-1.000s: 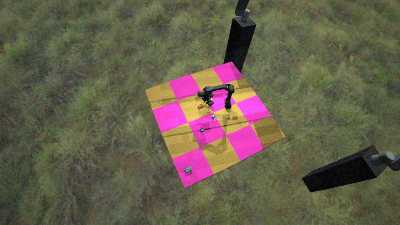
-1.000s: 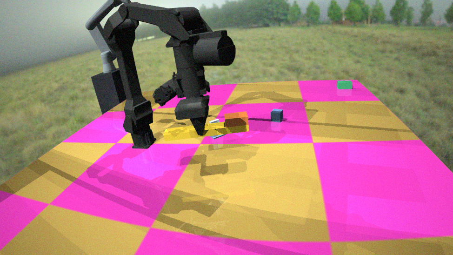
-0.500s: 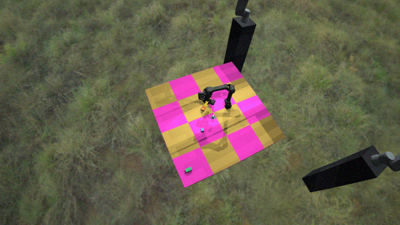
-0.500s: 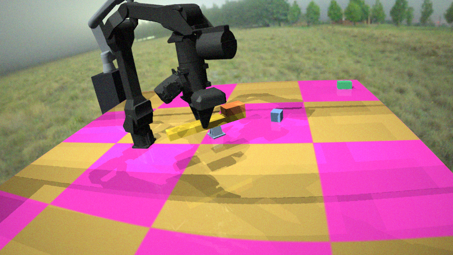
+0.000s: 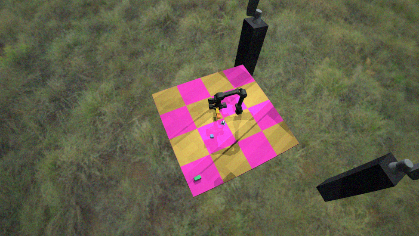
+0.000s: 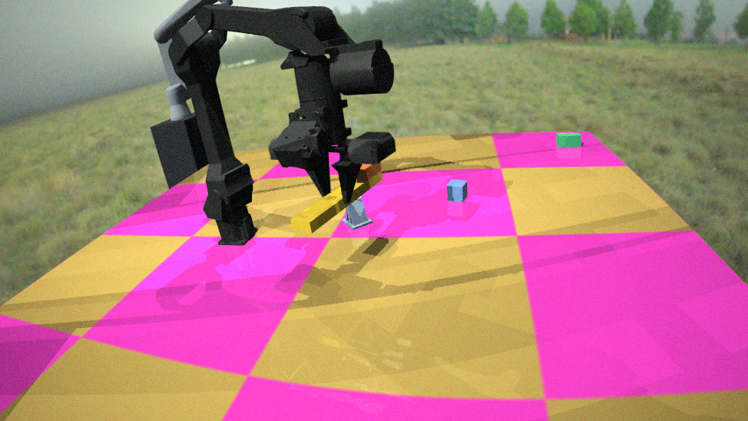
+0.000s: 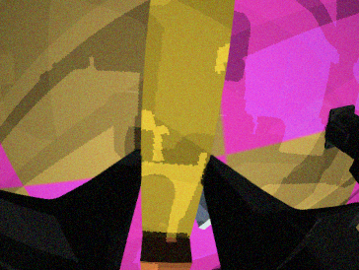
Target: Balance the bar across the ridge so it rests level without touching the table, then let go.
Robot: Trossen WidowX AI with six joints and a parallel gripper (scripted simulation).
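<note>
My gripper tip is 2 cm past the ridge, 13 cm to the right of it and 6 cm above it. Round my gripper tip: small blue cube (17 cm ahead, 23 cm to the left, 9 cm below); green block (49 cm ahead, 57 cm to the left, 9 cm below).
</note>
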